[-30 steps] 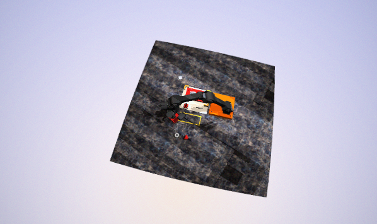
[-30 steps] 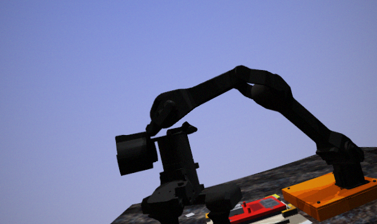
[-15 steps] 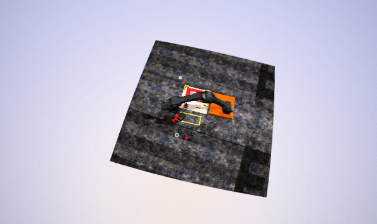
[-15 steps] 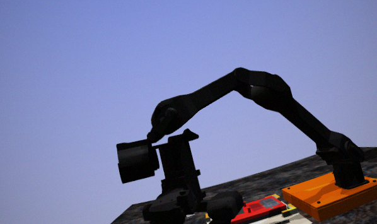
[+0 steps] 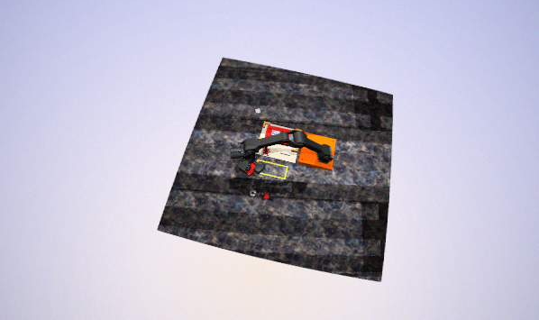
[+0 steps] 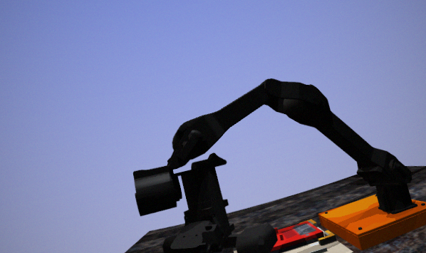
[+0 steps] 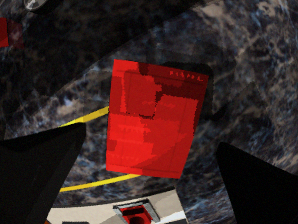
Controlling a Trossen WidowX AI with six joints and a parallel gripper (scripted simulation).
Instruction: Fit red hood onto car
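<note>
My gripper tip is now 3 cm above the red hood. From my gripper tip the other things lie so: grey wheel 7 cm behind, 15 cm to the left, 4 cm below; white jig 11 cm behind, 23 cm to the right, 4 cm below.
</note>
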